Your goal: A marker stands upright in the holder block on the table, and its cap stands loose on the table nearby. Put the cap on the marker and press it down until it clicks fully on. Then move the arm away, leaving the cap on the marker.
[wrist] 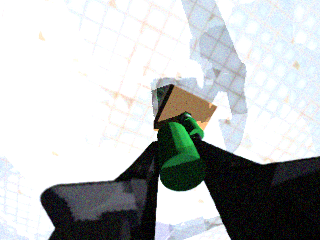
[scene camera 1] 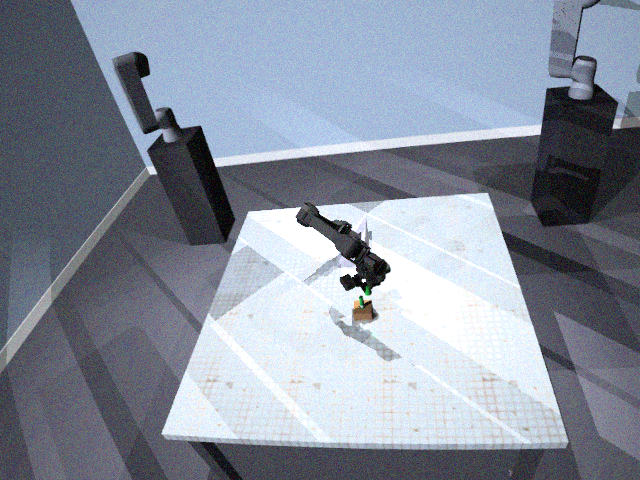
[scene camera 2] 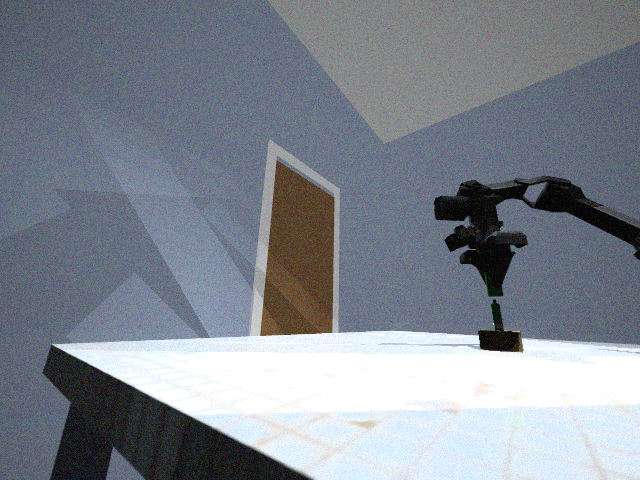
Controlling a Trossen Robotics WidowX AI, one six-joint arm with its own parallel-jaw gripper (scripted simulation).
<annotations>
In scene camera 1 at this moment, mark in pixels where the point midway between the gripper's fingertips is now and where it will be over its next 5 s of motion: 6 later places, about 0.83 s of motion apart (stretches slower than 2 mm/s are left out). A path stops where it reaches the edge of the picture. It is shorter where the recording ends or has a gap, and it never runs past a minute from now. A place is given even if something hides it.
My gripper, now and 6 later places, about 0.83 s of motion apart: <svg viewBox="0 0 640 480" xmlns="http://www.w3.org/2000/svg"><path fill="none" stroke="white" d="M367 290L360 291L361 298L360 292L360 288L361 294L359 279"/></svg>
</annotations>
